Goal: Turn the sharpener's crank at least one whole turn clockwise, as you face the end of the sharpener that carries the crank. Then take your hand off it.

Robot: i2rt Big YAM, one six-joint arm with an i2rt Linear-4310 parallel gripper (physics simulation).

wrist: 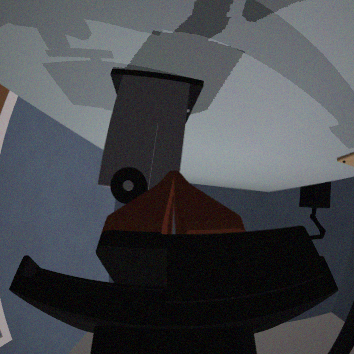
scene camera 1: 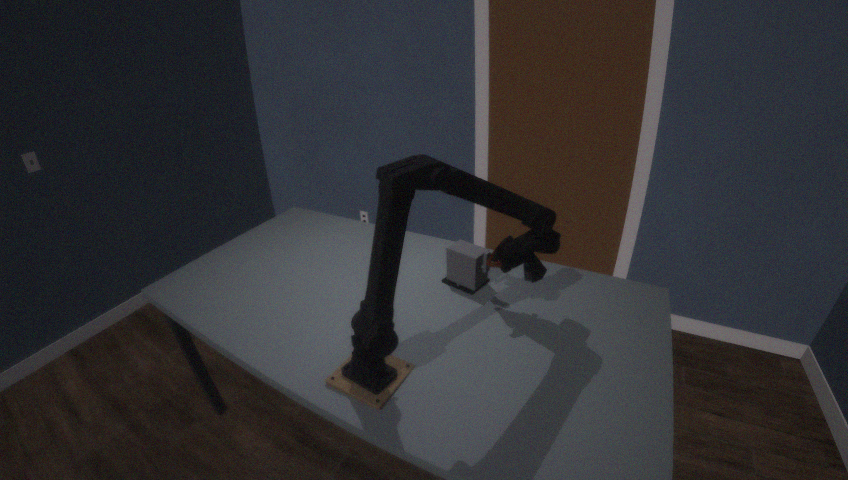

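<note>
The sharpener [scene camera 1: 465, 265] [wrist: 145, 125] is a pale grey box on a black base, standing upright on the table near its back edge. A round black knob [wrist: 128, 185] of the crank, with a grey centre, shows in the wrist view at the left of the sharpener's crank end. The rest of the crank is hard to make out. My gripper [scene camera 1: 489, 259] [wrist: 173, 177] is shut and empty, its orange-brown fingertips together. The tips are close in front of the crank end, just right of the knob in the wrist view. Whether they touch the crank cannot be told.
The pale blue-grey table [scene camera 1: 267, 273] carries the arm's wooden base plate [scene camera 1: 380, 399] at its front edge. The arm's forearm [scene camera 1: 487, 193] passes above the table toward the sharpener. Blue walls and a brown door [scene camera 1: 565, 118] stand behind the table.
</note>
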